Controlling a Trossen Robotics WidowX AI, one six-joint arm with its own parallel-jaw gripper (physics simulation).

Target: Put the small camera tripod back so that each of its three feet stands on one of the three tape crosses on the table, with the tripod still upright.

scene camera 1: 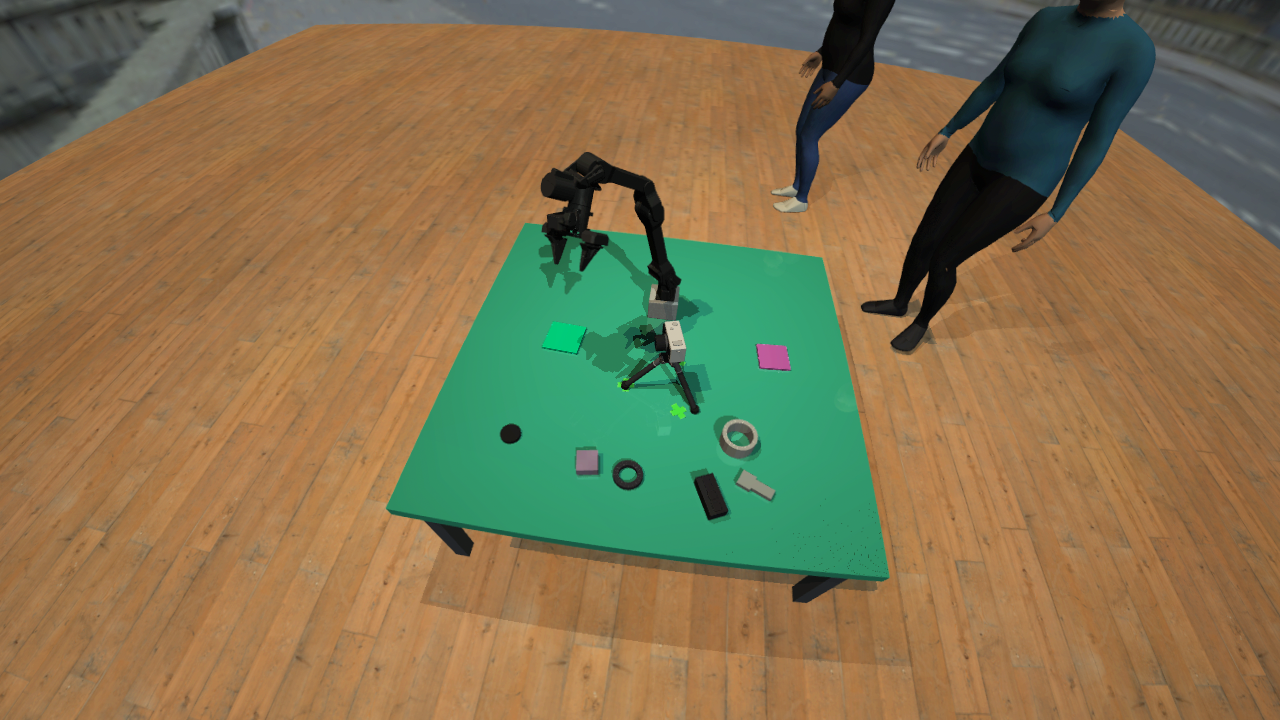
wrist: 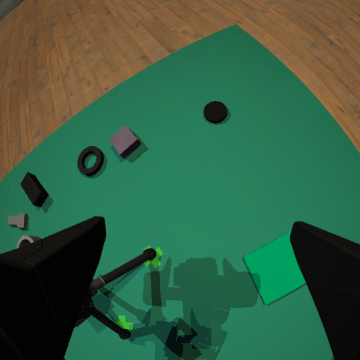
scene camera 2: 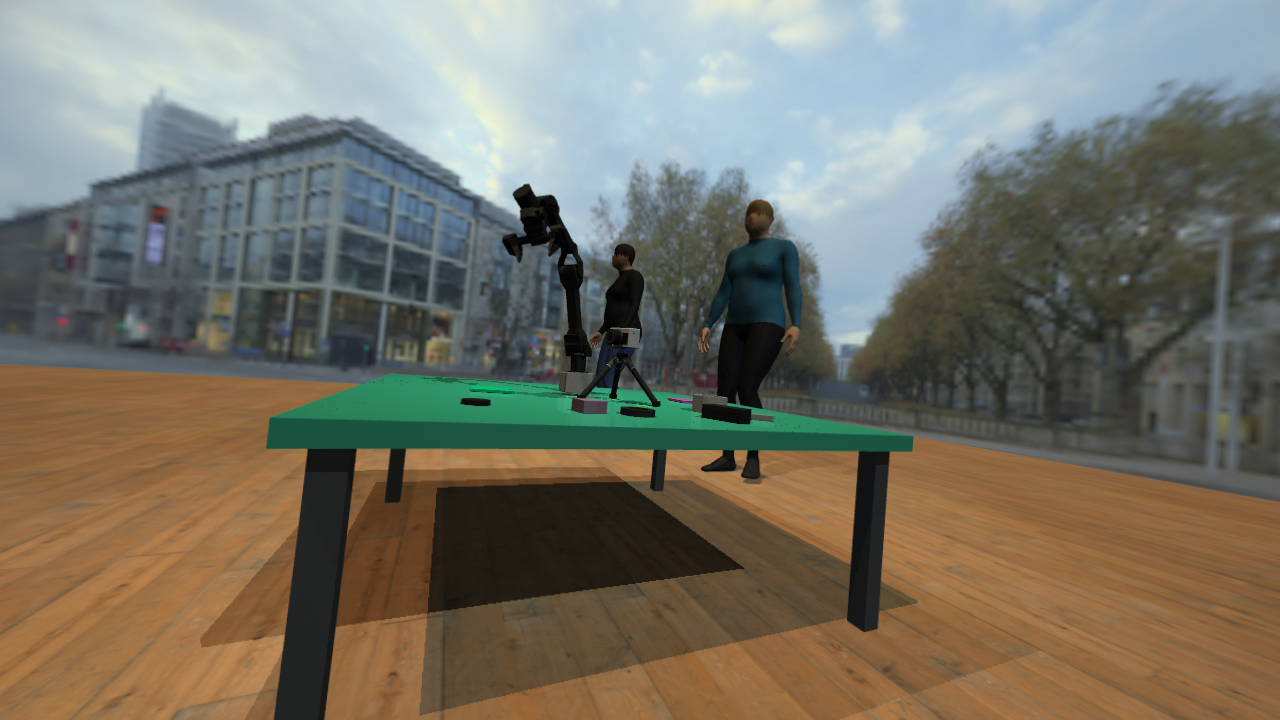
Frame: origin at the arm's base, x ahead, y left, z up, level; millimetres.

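Seen in the pictures: gripper, between the fingertips: point(scene camera 1: 568, 267) point(wrist: 202, 230) point(scene camera 2: 533, 258); arm's base, origin of its link: point(scene camera 1: 665, 294) point(scene camera 2: 577, 372).
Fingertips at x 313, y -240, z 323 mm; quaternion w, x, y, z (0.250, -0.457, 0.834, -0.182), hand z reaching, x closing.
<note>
Offsets run from my fingertips to a thing's middle. "*": to the spot under its first point.
The small tripod point(scene camera 1: 674, 342) point(scene camera 2: 640, 383) point(wrist: 122, 268) stands upright with a boxy pale camera on top, in front of the arm's base. One foot @[* dx +44, dy +158, dz -382 mm] point(wrist: 151, 254) rests on a bright green tape cross @[dx +41, dy +165, dz -398 mm] point(wrist: 159, 256). Another foot point(wrist: 125, 334) is at the edge of a second cross @[dx -86, dy +314, dz -397 mm] point(wrist: 124, 322), off its middle. In scene camera 1, the front right foot @[* dx +107, dy +383, dz -382 mm] point(scene camera 1: 694, 410) stands to the right of a bare cross @[dx +107, dy +336, dz -397 mm] point(scene camera 1: 678, 411). My gripper point(scene camera 1: 572, 265) point(scene camera 2: 535, 255) point(wrist: 202, 230) is open and empty, raised over the table's back left, apart from the tripod. The left finger hides part of the tripod in the wrist view.
A green square @[* dx -105, dy -70, dz -388 mm] point(scene camera 1: 564, 337) lies left of the tripod, a magenta square @[* dx -158, dy +630, dz -388 mm] point(scene camera 1: 773, 357) right. Toward the front are a black disc @[dx +280, dy -125, dz -393 mm] point(scene camera 1: 510, 433), purple block @[dx +329, dy +111, dz -384 mm] point(scene camera 1: 587, 462), black ring @[dx +342, dy +225, dz -390 mm] point(scene camera 1: 615, 474), black block @[dx +368, dy +448, dz -380 mm] point(scene camera 1: 710, 496), grey connector @[dx +316, dy +571, dz -390 mm] point(scene camera 1: 755, 485) and grey ring @[dx +185, dy +515, dz -374 mm] point(scene camera 1: 724, 441).
</note>
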